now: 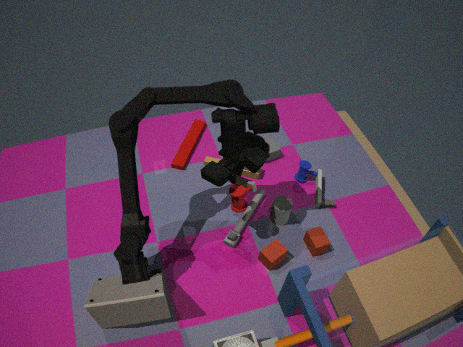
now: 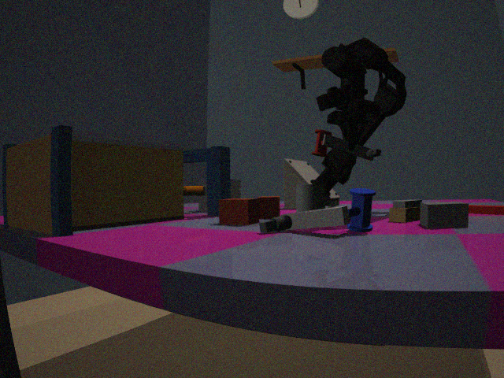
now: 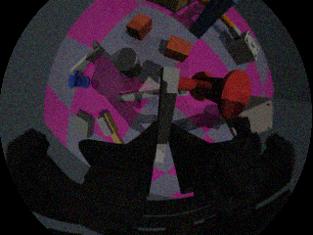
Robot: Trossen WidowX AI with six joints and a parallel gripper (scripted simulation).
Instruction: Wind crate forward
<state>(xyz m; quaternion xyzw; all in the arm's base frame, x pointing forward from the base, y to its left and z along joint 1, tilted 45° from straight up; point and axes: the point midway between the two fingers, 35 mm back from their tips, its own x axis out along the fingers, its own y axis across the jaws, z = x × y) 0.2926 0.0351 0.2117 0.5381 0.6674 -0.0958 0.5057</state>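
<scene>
The red knob is 60 mm to the right of my gripper tip and 20 mm above it. Round my gripper tip: winch handle with red hub (10 mm to the right, 10 mm above); tan bar (60 mm ahead, 160 mm to the left, 120 mm below); pale grey cylinder (130 mm ahead, 50 mm to the right, 110 mm below).
</scene>
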